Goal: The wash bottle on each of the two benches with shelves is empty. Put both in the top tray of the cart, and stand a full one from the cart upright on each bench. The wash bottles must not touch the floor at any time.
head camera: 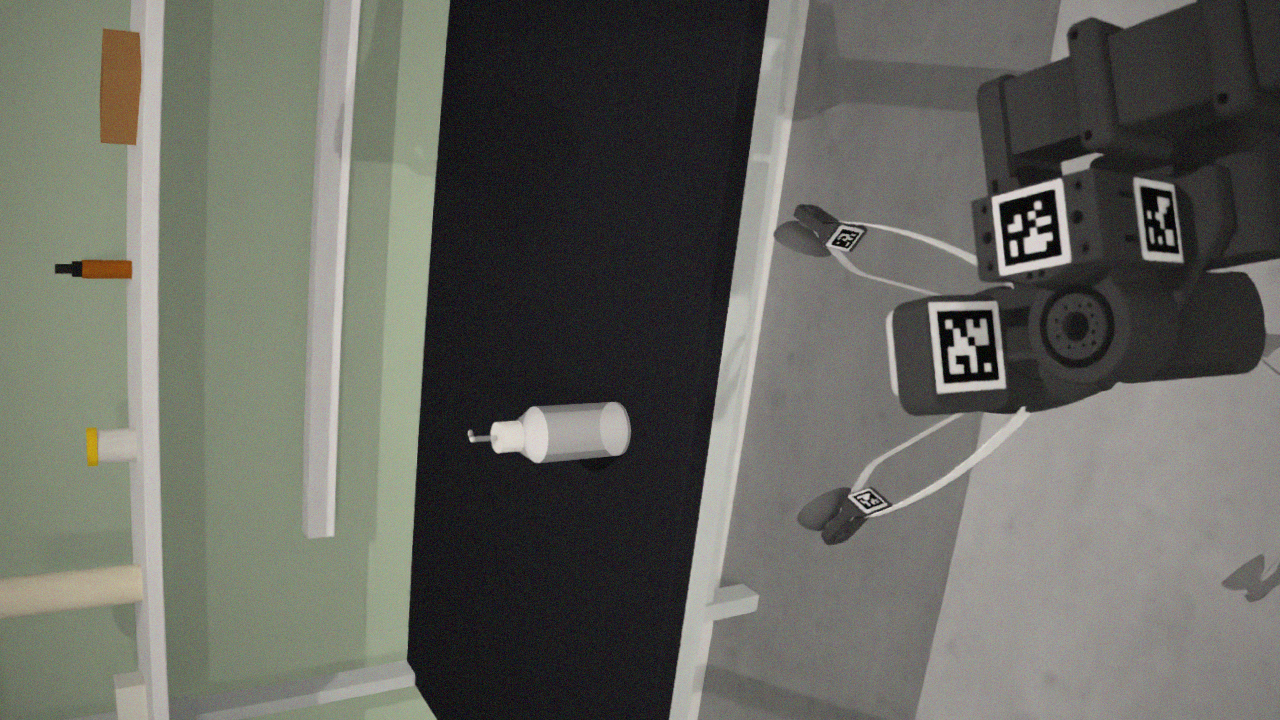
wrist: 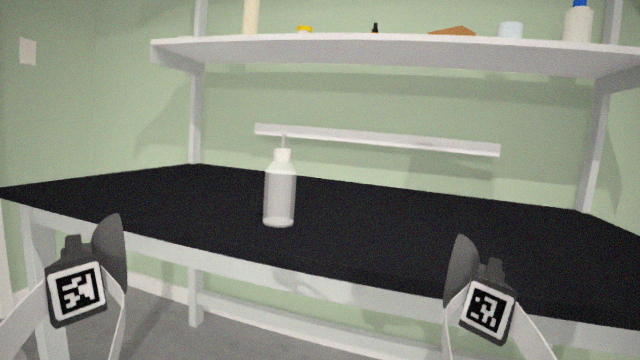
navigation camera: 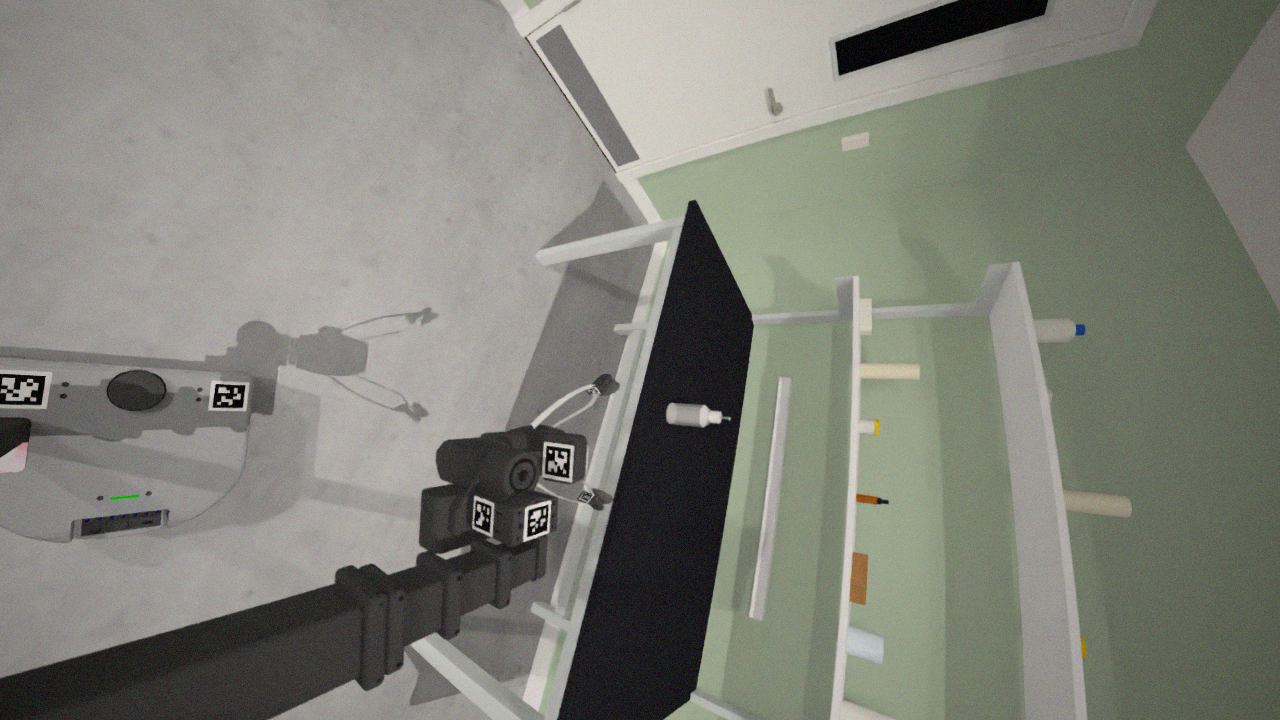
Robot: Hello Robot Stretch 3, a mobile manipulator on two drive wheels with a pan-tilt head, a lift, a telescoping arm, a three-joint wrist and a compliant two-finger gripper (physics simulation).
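Places are measured from the robot's base along level axes (x ahead, y left, z up), in millimetres.
Where they show: gripper, fingertip midpoint: (head camera: 797, 375) (navigation camera: 610, 440); robot's base at its link origin: (navigation camera: 138, 388).
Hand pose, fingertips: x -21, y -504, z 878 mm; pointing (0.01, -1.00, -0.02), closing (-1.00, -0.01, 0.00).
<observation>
Things, the pixels of their top centre, and the offset from my fingertips. "*": a spot on its surface instead. Level surfaces: height alone.
- bench with shelves, surface height: dz -116 mm
- wall rail at a spot on its surface: (head camera: 326, 268) * dx -240, dy -953, dz +63 mm
- brown block at a spot on its surface: (head camera: 120, 86) * dx -395, dy -676, dz +363 mm
- higher shelf at its surface level: dz +780 mm
A pale, translucent wash bottle (head camera: 572, 431) (navigation camera: 689, 414) (wrist: 279, 195) with a white cap and thin spout stands upright on the black top of a bench with shelves (head camera: 581, 223) (navigation camera: 644, 555) (wrist: 400, 225). It looks empty. My gripper (head camera: 820, 373) (navigation camera: 601, 442) (wrist: 291, 253) is open, with nothing between its widely spread fingers. It is in front of the bench's front edge and points toward the bench; the bottle stands beyond the fingertips, between them as seen in the wrist view. The cart, the full bottles and the other bench do not show in these views.
A wall rail (head camera: 326, 268) (navigation camera: 771, 501) (wrist: 375, 138) runs behind the bench top. Above it, a shelf (head camera: 147, 358) (navigation camera: 850, 492) (wrist: 350, 50) holds several containers and a brown block (head camera: 120, 86). A higher shelf (navigation camera: 1033, 447) also holds things. My base (navigation camera: 179, 483) is on the floor at left.
</observation>
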